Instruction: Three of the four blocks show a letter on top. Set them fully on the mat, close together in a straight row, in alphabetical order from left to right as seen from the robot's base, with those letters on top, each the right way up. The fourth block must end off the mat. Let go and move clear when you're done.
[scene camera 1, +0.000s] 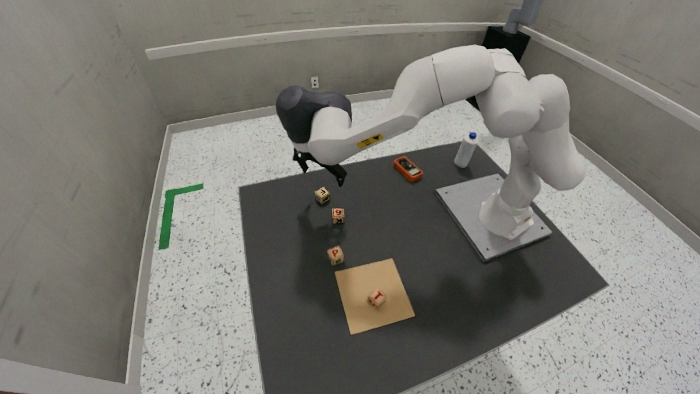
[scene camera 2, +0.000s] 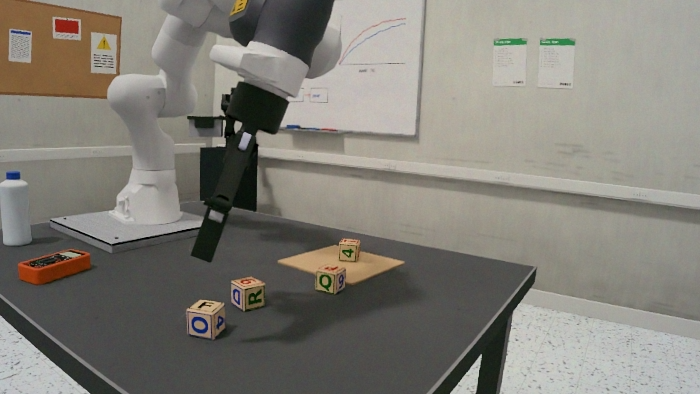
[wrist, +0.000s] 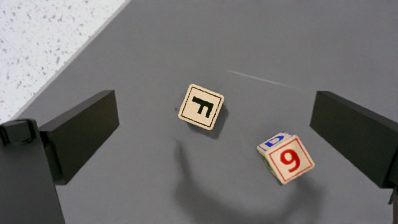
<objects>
tan mat: scene camera 1; scene camera 2; not seen in the wrist view (out of frame)
same spot on tan mat: (scene camera 1: 355, 284) = (scene camera 2: 347, 270)
</objects>
